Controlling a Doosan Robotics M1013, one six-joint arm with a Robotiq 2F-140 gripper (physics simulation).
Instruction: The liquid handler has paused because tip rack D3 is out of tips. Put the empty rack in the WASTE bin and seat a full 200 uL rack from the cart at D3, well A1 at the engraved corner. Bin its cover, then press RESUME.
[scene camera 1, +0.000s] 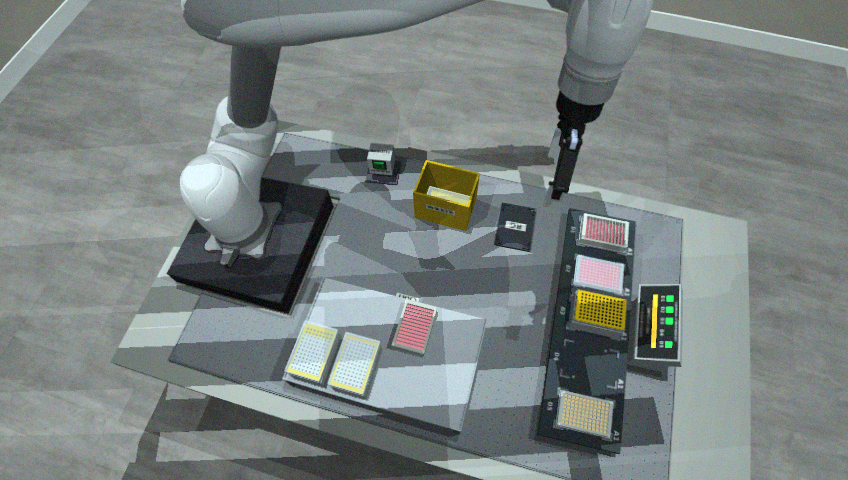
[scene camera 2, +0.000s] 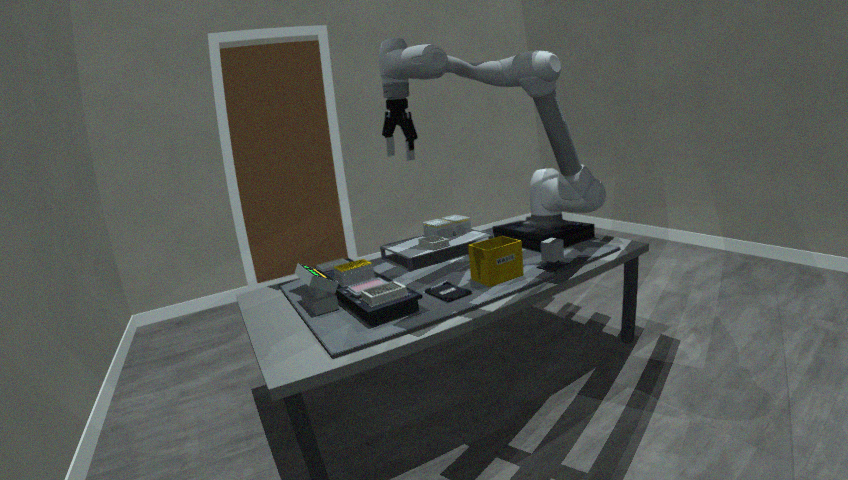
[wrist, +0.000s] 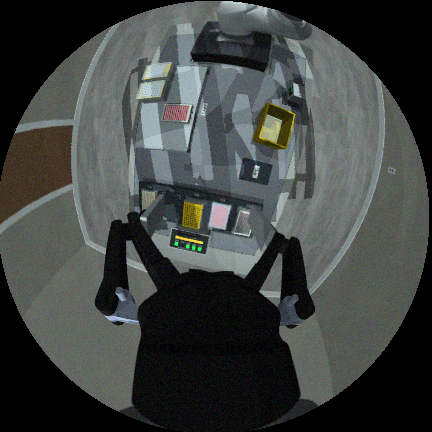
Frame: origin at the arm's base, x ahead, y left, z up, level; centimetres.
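Where they show: gripper, fingertip midpoint: (scene camera 1: 553, 180) (scene camera 2: 400, 157) (wrist: 207, 208); arm's base, origin of the base link: (scene camera 1: 244, 227) (scene camera 2: 546, 224) (wrist: 235, 34).
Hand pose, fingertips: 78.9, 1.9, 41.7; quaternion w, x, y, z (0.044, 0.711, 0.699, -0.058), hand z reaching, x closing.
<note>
Each offset is from my fingertips to the centre of the thing, as dx, dy, dz. "spot": to the spot under its first point.
My gripper (scene camera 1: 558, 192) (scene camera 2: 400, 157) (wrist: 207, 208) is open and empty, high above the deck strip's D1 end. A yellow rack with dark holes @(+20.3, -10.0, -39.3) (scene camera 1: 601, 309) (scene camera 2: 352, 267) (wrist: 192, 215) sits at D3; an A1 mark shows beside its corner. The yellow WASTE bin @(-23.8, +19.0, -41.1) (scene camera 1: 422, 212) (scene camera 2: 480, 268) (wrist: 288, 131) holds a pale yellow-white item @(-23.8, +19.0, -46.0) (scene camera 1: 448, 195) (wrist: 271, 127). Two pale yellow-edged racks @(-47.1, -33.7, -36.1) (scene camera 1: 312, 350) @(-36.4, -34.6, -36.1) (scene camera 1: 355, 364) (wrist: 157, 71) (wrist: 151, 90) stand on the cart @(-30.5, -28.2, -44.6) (scene camera 1: 434, 380) (wrist: 165, 140); I cannot tell whether they are covered. A green button @(spot: -45.0, +24.7, -38.6) (scene camera 1: 379, 164) is on a small box.
Racks stand at D1 @(+21.5, +14.8, -40.7) (scene camera 1: 604, 230), D2 @(+20.9, +2.4, -41.6) (scene camera 1: 599, 273) and D5 @(+19.1, -34.8, -41.6) (scene camera 1: 586, 413); D4 is bare. A red-striped rack @(-24.6, -21.9, -40.3) (scene camera 1: 415, 325) (wrist: 177, 113) is on the cart. A dark labelled plate @(-2.4, +16.2, -47.2) (scene camera 1: 512, 240) lies beside the bin. The status panel @(spot: +34.0, -10.8, -35.6) (scene camera 1: 657, 321) (wrist: 190, 241) shows several green lights.
</note>
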